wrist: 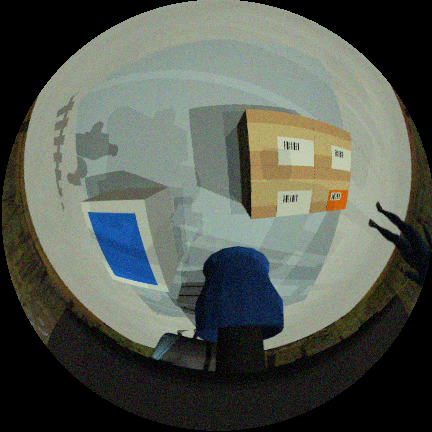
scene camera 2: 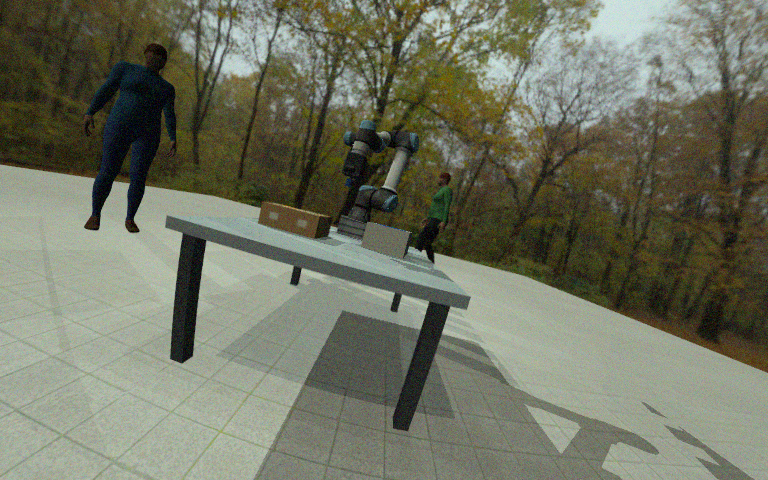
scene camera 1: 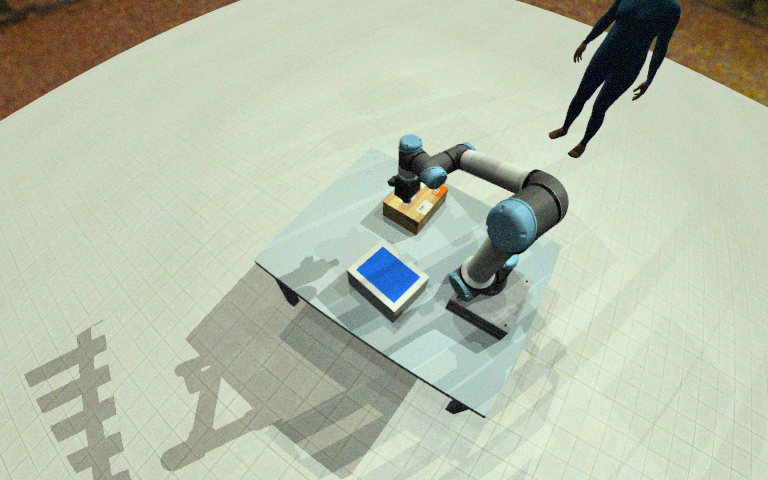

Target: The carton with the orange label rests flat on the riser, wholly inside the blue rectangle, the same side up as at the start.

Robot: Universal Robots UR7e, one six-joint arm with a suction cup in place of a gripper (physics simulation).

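Seen in the pictures: end effector, tool point: (wrist: 235, 272) (scene camera 2: 348, 186); arm's base, origin of the base link: (scene camera 2: 358, 220).
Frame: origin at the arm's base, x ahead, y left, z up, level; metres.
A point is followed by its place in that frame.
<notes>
The carton (scene camera 1: 403, 211) {x 0.473, y -0.047, z -0.009 m} (scene camera 2: 294, 219) (wrist: 295, 172) {x 0.472, y -0.124, z -0.009 m} lies flat on the table beside the riser, with its orange label (scene camera 1: 439, 191) {x 0.419, y -0.257, z -0.007 m} (wrist: 337, 200) {x 0.420, y -0.263, z -0.009 m} on the top face. The pale riser (scene camera 1: 370, 297) {x 0.322, y 0.349, z -0.045 m} (scene camera 2: 385, 240) {x 0.443, y 0.245, z -0.047 m} (wrist: 162, 230) {x 0.349, y 0.147, z -0.038 m} stands apart from it. The blue rectangle (scene camera 1: 388, 274) {x 0.315, y 0.251, z 0.015 m} (wrist: 122, 247) {x 0.334, y 0.234, z 0.015 m} on the riser's top is bare. My suction gripper (scene camera 1: 406, 198) {x 0.428, y 0.011, z 0.153 m} (scene camera 2: 348, 182) (wrist: 236, 255) is open and holds nothing. In scene camera 2 its blue cup hangs above table height, apart from the carton. In scene camera 1 the cup's tip is hard to make out against the carton.
The table (scene camera 1: 328, 209) {x 0.798, y 0.116, z -0.105 m} (scene camera 2: 317, 262) {x 0.898, y 0.125, z -0.117 m} (wrist: 200, 60) {x 0.790, y 0.050, z -0.105 m} carries my arm's base (scene camera 1: 478, 316) {x -0.055, y 0.156, z -0.018 m}, close to the riser. A person in dark blue (scene camera 1: 628, 56) (scene camera 2: 135, 118) (wrist: 407, 240) stands off the table. A person in a green top (scene camera 2: 440, 203) stands behind it in scene camera 2.
</notes>
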